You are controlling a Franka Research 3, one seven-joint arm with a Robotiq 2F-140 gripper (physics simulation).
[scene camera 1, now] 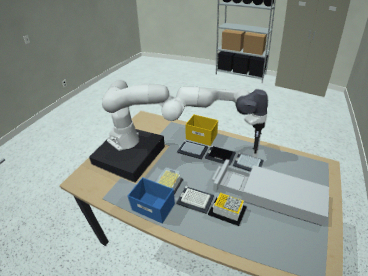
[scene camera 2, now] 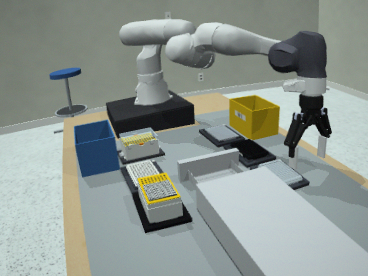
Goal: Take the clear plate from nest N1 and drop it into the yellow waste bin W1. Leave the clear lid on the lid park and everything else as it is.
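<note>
A clear plate with a faint well grid sits flat on a dark nest beside the grey housing; the nest's label cannot be read. My gripper is open and empty, pointing down, its fingertips a little above the plate's level near its back edge. In scene camera 2 one fingertip overlaps the plate's far corner in the picture. The yellow waste bin stands upright at the back. A smooth clear lid lies on a dark park in front of the bin.
A black plate lies between lid and clear plate. The long grey housing has an open tray at its end. The blue bin, a white plate and tip boxes stand farther forward.
</note>
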